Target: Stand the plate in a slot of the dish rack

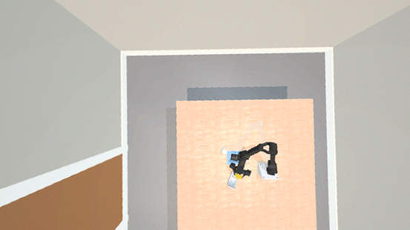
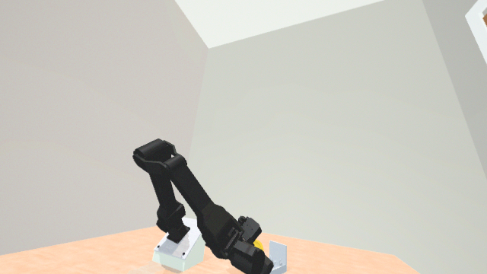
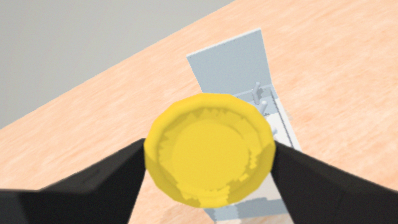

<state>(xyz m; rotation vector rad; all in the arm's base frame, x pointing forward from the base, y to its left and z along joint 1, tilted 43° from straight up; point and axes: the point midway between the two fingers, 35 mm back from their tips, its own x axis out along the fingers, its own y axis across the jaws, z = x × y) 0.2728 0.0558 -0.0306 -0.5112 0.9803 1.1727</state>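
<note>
My gripper tip is 4 cm to the right of the dish rack, 4 cm above it and 3 cm short of it. From my gripper tip the other things lie so: plate: 1 cm to the right.
</note>
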